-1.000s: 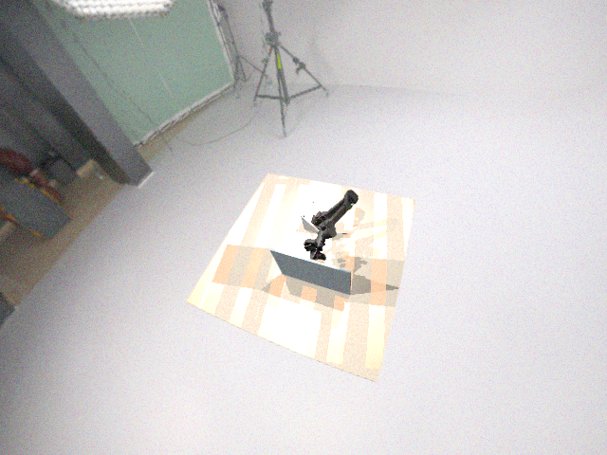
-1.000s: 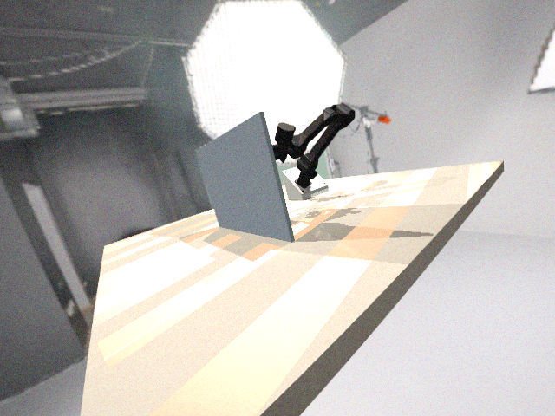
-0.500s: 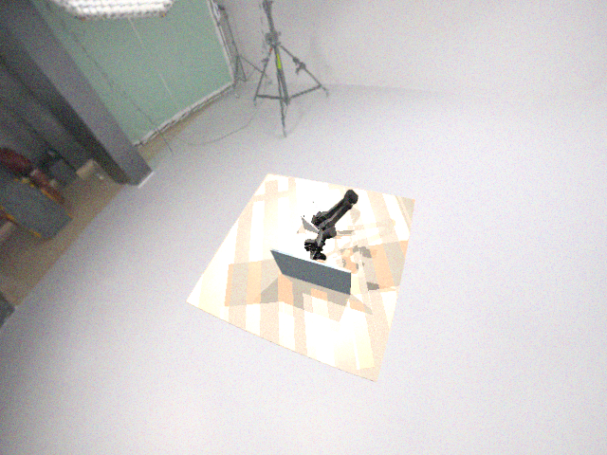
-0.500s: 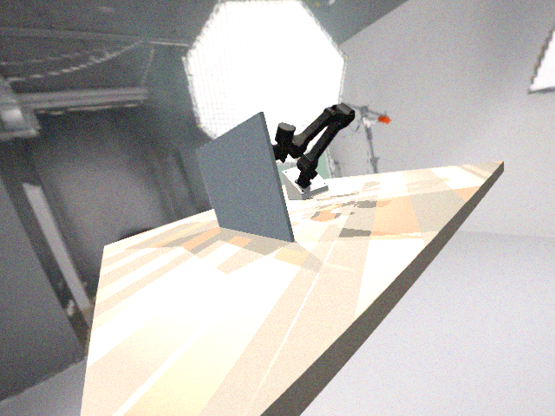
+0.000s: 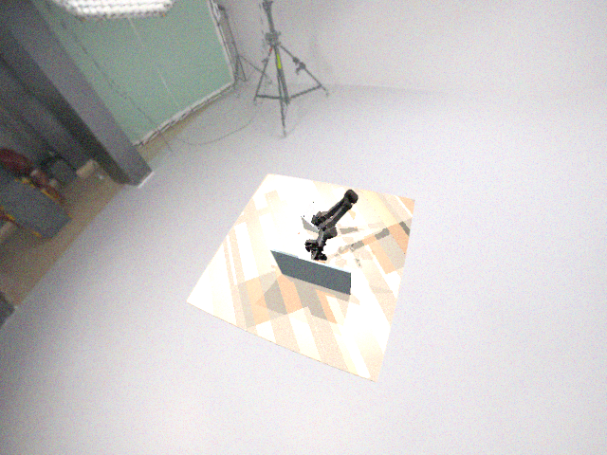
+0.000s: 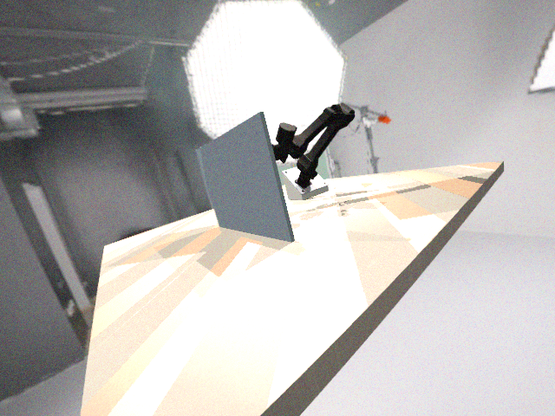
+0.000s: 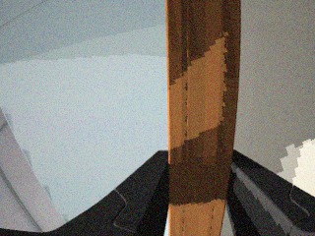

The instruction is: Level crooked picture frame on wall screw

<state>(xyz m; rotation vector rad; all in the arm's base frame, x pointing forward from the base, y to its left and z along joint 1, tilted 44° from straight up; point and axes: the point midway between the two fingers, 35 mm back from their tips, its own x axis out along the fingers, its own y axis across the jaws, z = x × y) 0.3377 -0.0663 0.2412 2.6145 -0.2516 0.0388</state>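
Right now the picture frame is 50 mm below my gripper tip, 10 mm to the left of it and 10 mm ahead of it. From my gripper tip the other things lie so: wall panel 70 mm below, 20 mm ahead.
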